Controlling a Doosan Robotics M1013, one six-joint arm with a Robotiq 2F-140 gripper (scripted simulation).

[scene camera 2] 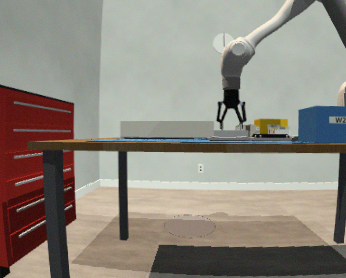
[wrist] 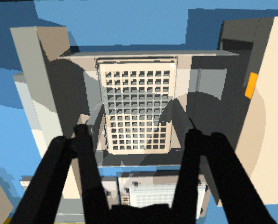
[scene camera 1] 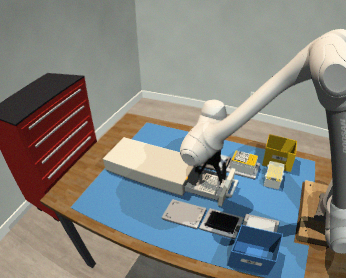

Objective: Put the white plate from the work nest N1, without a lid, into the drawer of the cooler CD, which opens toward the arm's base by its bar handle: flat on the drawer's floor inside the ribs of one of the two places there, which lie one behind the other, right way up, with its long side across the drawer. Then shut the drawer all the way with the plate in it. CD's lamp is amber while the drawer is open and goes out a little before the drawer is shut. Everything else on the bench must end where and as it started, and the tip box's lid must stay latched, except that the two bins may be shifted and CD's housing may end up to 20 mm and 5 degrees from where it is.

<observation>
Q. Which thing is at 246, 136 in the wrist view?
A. A cooler CD.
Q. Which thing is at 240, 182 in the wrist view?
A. My gripper.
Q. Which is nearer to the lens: the blue bin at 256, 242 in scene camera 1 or the yellow bin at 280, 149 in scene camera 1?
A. The blue bin.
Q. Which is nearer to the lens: the cooler CD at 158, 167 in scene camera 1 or the yellow bin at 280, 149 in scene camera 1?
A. The cooler CD.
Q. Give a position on a white plate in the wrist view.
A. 130, 108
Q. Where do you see a clear plate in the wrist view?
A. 147, 194
</observation>
